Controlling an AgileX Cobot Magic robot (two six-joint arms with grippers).
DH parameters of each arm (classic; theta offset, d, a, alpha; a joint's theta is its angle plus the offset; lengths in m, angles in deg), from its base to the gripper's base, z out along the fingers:
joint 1: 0 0.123 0 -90
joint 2: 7.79 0 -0.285 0
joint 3: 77.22 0 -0.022 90
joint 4: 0 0.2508 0 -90
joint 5: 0 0 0.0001 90
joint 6: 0 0.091 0 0
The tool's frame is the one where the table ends.
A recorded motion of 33 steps. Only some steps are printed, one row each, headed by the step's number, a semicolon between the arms.
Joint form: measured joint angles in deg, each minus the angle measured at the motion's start. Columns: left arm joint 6, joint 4, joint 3, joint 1, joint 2, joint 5; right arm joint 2, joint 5, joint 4, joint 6, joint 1, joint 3.
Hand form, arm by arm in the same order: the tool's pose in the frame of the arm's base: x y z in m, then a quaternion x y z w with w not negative. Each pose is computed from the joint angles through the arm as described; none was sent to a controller.
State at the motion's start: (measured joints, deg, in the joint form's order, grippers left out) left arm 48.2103 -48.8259 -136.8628 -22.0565 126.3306 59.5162; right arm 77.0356 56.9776 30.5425 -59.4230 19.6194 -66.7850
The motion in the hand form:
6: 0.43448 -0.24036 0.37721 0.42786 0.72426 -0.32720 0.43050; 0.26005 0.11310 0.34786 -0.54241 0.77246 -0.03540 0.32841
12: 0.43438 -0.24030 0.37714 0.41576 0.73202 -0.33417 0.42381; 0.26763 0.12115 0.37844 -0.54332 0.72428 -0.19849 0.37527
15: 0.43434 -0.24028 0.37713 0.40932 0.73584 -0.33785 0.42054; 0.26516 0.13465 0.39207 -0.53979 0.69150 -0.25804 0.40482
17: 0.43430 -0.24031 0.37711 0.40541 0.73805 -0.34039 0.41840; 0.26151 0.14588 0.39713 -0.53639 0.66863 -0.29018 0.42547
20: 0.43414 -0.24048 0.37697 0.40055 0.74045 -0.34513 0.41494; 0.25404 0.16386 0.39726 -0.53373 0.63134 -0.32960 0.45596
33: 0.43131 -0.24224 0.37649 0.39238 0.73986 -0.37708 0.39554; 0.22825 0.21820 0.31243 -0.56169 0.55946 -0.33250 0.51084
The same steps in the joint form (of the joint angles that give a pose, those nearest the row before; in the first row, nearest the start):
6: -2.10 0.05 -0.41 -0.04 0.34 0.47; 0.30 -7.48 -24.99 9.28 2.53 -3.30
12: -4.17 0.18 -0.48 -0.04 0.35 0.62; 0.57 -11.60 -52.27 23.44 9.42 -7.58
15: -5.22 0.21 -0.49 -0.04 0.35 0.66; 0.83 -12.47 -65.58 31.84 14.38 -8.84
17: -5.85 0.19 -0.51 -0.04 0.37 0.70; 1.02 -12.90 -74.51 38.17 17.98 -8.72
20: -6.61 -0.03 -0.52 -0.03 0.40 0.85; 1.32 -13.51 -87.93 48.24 23.26 -6.88
33: -7.89 -3.11 -0.59 0.11 0.68 2.81; 6.01 -16.16 -122.67 87.32 34.95 10.40

